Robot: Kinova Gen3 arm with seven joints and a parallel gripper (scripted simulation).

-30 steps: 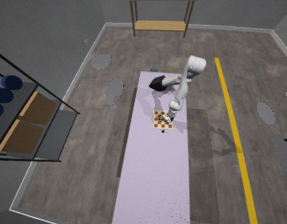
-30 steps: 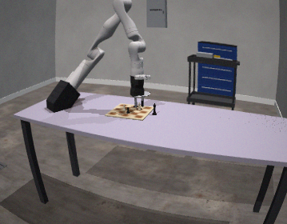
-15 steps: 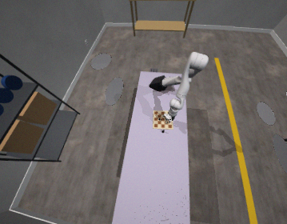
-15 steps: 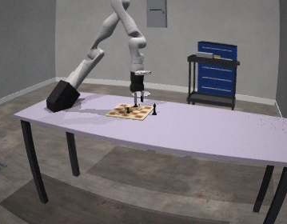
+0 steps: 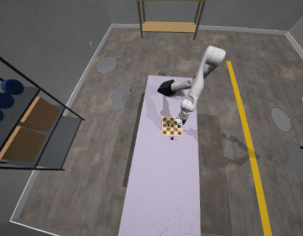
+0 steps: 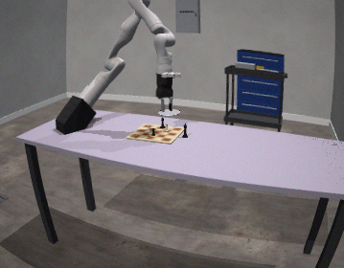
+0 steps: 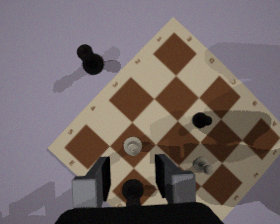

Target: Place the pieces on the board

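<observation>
The black king is 11 cm ahead of my hand, 2 cm to the right of it and 9 cm below it. The rest, counted from my hand: white pawn 6 cm behind, 6 cm to the right, 10 cm below; chessboard 3 cm behind, 5 cm to the right, 12 cm below; white bishop 9 cm below.
</observation>
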